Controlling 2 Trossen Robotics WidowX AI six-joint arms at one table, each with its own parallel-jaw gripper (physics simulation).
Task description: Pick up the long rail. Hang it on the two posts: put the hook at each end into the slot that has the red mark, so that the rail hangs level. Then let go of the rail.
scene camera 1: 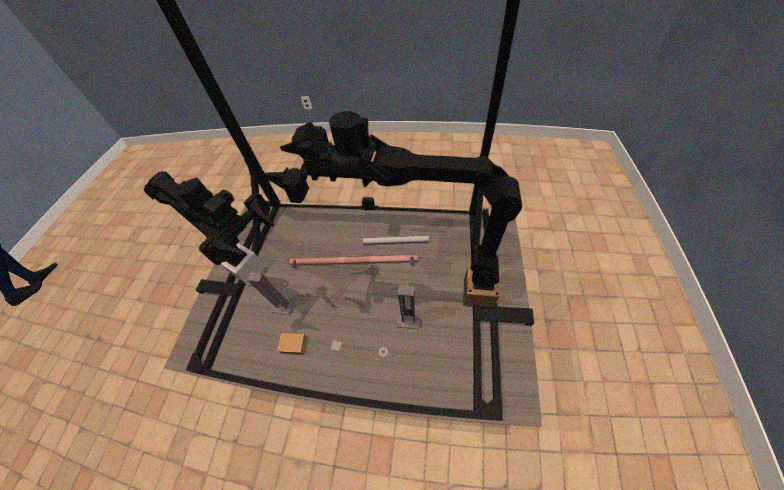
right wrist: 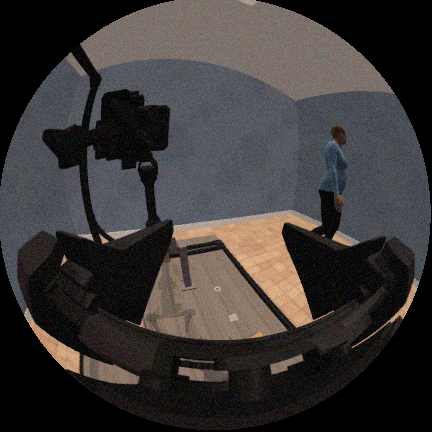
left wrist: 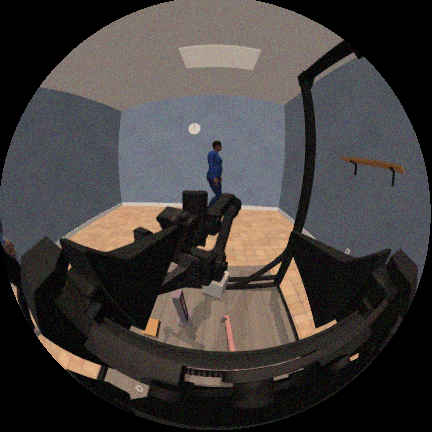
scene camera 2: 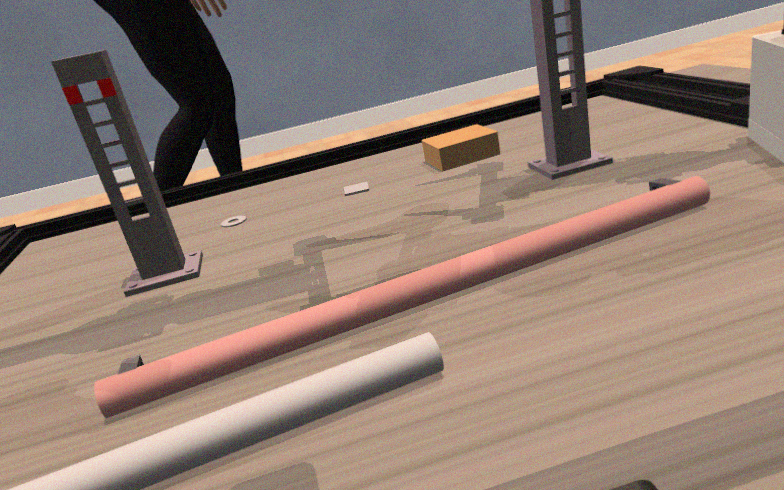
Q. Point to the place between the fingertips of my left gripper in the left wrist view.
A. At 236,234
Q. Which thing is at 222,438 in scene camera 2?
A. A white rod.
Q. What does my left gripper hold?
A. Nothing.
